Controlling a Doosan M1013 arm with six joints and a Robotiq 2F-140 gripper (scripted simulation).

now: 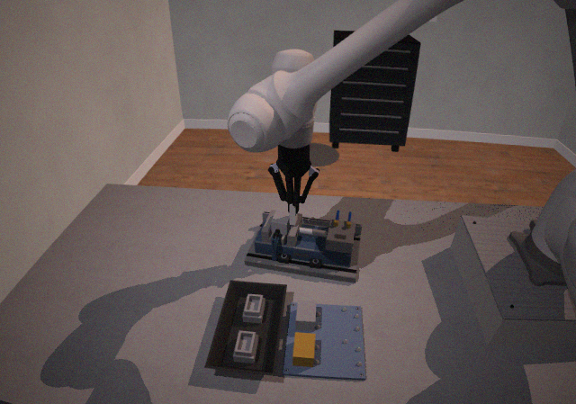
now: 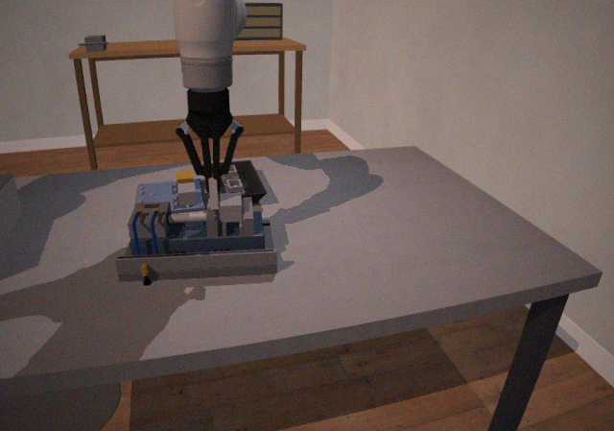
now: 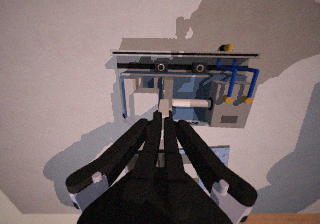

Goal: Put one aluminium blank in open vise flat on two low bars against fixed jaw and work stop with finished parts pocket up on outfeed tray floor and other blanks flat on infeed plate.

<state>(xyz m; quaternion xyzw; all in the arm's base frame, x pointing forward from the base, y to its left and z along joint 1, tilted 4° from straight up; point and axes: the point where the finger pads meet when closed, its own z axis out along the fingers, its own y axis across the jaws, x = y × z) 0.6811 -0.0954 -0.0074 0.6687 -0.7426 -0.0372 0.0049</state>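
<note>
My gripper is now 9 cm above the blue vise, 3 cm past it and 1 cm to the right of it. Also, from my hand: brass blank 34 cm to the left, 11 cm below, 6 cm behind; aluminium blank 24 cm to the left, 11 cm below, 6 cm behind; infeed plate 29 cm to the left, 13 cm below, 10 cm behind.
</note>
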